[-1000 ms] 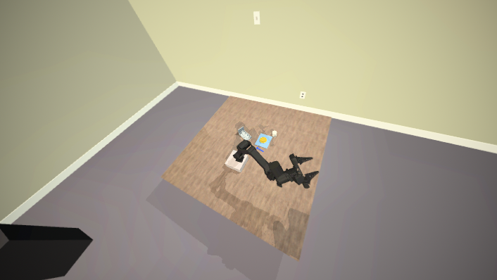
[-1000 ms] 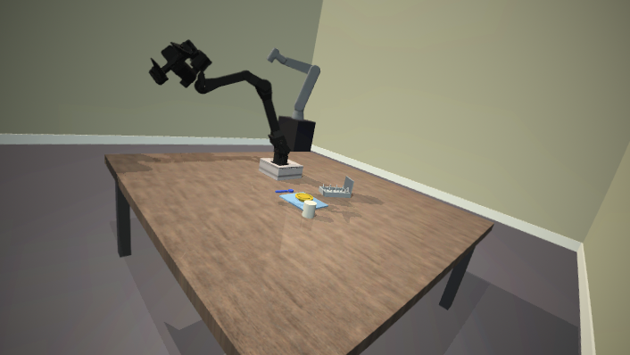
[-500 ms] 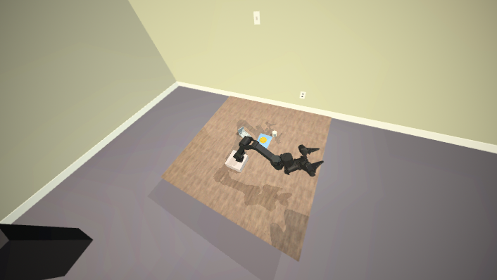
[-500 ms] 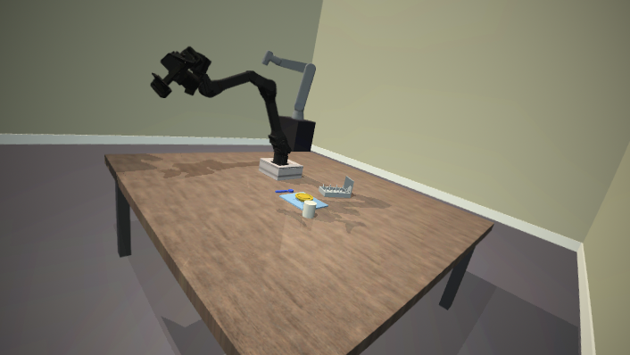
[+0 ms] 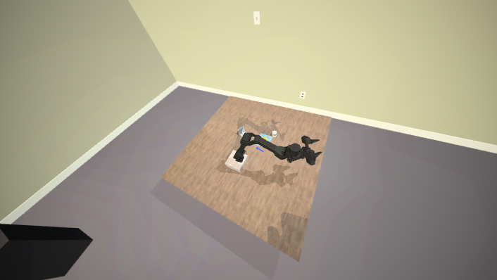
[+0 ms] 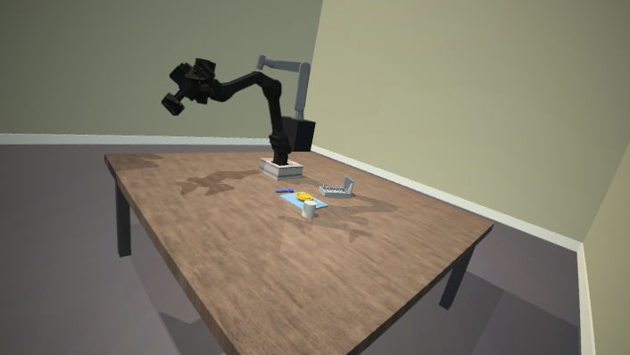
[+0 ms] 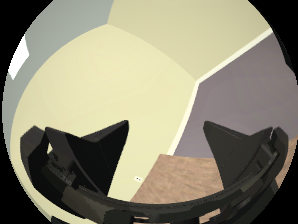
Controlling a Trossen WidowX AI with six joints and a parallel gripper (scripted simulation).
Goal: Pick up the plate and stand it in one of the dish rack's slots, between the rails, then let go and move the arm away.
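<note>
My gripper tip is now 180 mm short of the yellow plate, 450 mm to the right of it and 340 mm above it. Also, from my gripper tip: light blue mat 190 mm ahead, 440 mm to the left, 360 mm below; blue utensil 80 mm ahead, 450 mm to the left, 360 mm below; cream cup 280 mm ahead, 360 mm to the left, 340 mm below.
</note>
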